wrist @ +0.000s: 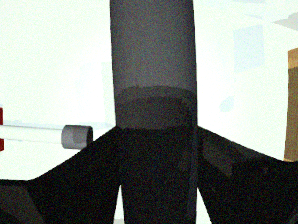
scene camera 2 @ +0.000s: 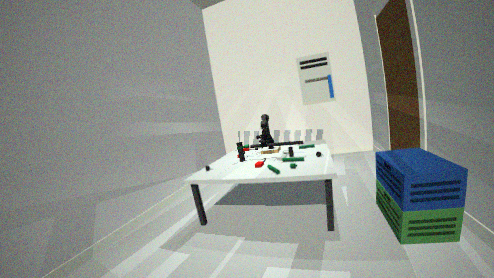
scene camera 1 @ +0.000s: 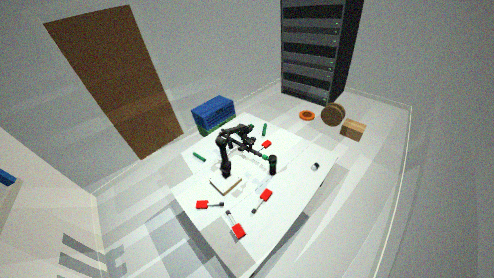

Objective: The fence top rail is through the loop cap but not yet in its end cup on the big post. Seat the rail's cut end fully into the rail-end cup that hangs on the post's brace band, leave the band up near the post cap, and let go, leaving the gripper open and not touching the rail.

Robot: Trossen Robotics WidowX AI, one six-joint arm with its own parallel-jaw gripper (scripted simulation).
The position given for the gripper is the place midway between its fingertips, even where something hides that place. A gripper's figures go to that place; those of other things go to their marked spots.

Scene:
The gripper (wrist: 153, 130): 10 cm from the lens. A dark top rail (wrist: 154, 57): 6 cm from the lens.

